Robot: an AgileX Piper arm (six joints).
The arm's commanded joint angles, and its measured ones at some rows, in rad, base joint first. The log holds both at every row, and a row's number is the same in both.
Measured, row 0:
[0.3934 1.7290 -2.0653 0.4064 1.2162 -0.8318]
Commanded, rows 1 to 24:
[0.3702 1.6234 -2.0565 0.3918 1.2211 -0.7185]
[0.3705 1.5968 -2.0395 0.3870 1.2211 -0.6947]
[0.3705 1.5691 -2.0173 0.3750 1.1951 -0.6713]
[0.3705 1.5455 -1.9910 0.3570 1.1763 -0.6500]
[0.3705 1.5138 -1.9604 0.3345 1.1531 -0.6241]
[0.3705 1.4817 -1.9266 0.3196 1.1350 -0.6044]
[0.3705 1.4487 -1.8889 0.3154 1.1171 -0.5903]
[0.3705 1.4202 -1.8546 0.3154 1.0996 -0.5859]
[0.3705 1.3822 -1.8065 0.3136 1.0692 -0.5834]
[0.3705 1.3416 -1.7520 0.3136 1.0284 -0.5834]
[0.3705 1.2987 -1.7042 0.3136 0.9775 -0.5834]
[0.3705 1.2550 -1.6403 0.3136 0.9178 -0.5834]
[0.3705 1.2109 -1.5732 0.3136 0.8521 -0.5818]
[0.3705 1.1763 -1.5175 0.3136 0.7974 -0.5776]
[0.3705 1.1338 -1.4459 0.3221 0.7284 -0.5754]
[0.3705 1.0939 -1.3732 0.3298 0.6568 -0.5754]
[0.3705 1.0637 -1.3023 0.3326 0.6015 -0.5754]
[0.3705 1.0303 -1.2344 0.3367 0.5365 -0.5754]
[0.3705 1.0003 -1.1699 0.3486 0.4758 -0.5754]
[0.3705 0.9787 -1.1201 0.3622 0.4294 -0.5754]
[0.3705 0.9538 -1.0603 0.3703 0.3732 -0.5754]
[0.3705 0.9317 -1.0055 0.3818 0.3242 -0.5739]
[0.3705 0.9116 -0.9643 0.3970 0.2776 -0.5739]
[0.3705 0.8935 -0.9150 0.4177 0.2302 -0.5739]
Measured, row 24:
[0.3781 0.9670 -1.0956 0.3582 0.4366 -0.5784]
